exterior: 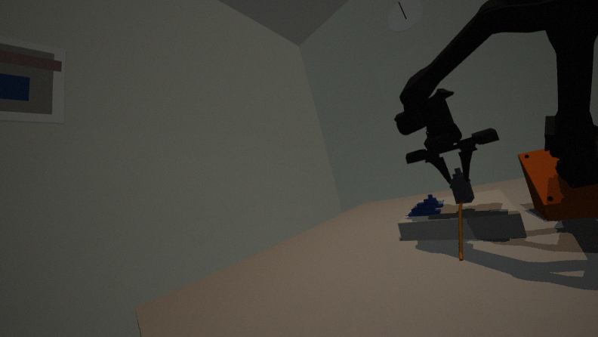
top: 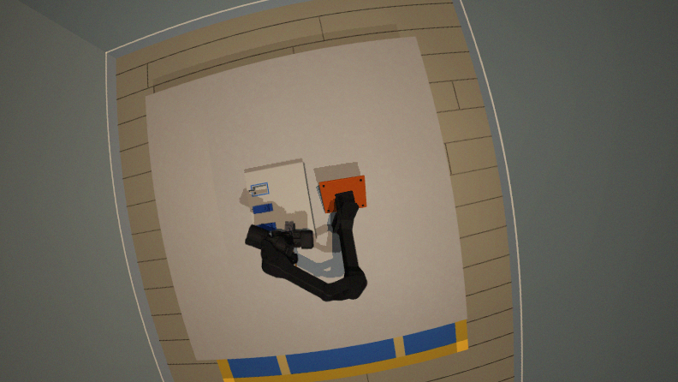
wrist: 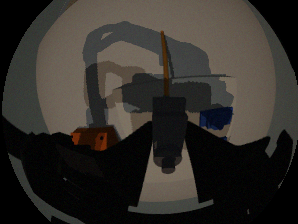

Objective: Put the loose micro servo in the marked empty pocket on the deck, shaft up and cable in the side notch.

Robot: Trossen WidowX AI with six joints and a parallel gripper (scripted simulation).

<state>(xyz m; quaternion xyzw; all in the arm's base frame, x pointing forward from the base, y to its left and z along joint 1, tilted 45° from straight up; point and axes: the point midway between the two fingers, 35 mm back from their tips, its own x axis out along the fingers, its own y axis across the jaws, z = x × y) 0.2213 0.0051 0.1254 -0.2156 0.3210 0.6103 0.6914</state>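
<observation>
Now: gripper tip 1 cm past the deck, 11 cm to the left of it and 10 cm above it.
</observation>
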